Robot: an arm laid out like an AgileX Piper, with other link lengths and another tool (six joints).
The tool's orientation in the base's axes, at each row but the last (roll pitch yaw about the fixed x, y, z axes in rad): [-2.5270, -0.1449, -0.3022]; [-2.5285, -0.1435, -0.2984]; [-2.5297, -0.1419, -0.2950]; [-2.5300, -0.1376, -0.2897]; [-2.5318, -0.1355, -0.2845]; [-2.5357, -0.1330, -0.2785]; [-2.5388, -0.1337, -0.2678]
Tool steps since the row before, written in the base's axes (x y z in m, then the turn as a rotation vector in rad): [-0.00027, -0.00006, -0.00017, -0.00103, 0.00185, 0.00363]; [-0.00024, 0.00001, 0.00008, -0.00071, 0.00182, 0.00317]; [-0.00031, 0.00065, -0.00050, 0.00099, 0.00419, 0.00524]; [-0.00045, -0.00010, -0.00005, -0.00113, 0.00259, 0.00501]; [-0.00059, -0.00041, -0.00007, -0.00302, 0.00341, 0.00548]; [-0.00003, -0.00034, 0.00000, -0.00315, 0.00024, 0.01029]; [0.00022, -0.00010, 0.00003, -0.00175, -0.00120, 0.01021]
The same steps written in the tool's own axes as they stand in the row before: [-0.00026, 0.00019, 0.00003, -0.00099, -0.00339, -0.00227]; [-0.00022, -0.00001, -0.00013, -0.00075, -0.00316, -0.00183]; [-0.00055, -0.00019, 0.00065, 0.00047, -0.00652, -0.00181]; [-0.00041, 0.00018, -0.00013, -0.00112, -0.00476, -0.00303]; [-0.00046, 0.00046, -0.00031, -0.00308, -0.00540, -0.00349]; [0.00006, 0.00028, -0.00018, -0.00170, -0.00552, -0.00908]; [0.00024, 0.00003, -0.00002, 0.00000, -0.00451, -0.00940]
